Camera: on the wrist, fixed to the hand. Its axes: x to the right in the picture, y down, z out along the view.
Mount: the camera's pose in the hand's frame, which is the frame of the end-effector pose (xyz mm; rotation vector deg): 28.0 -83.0 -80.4 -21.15 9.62 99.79
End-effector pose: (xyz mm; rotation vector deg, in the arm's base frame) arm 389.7 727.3 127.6 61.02 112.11 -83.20
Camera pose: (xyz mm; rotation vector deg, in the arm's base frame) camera 311.9 800.4 180.0 106.10 34.39 -0.97
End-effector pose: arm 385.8 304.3 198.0 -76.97 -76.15 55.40
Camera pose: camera 448.5 317.6 298.2 151.98 -8.56 -85.89
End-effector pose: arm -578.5 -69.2 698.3 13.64 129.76 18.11
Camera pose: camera -663.2 -152.4 704.2 112.27 84.34 91.03
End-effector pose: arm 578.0 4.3 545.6 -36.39 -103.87 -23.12
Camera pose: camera 582.5 -100.7 601.1 -115.25 -28.98 23.90
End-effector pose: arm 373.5 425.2 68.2 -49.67 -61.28 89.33
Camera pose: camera 468.4 477.1 117.5 110.65 11.49 -110.80
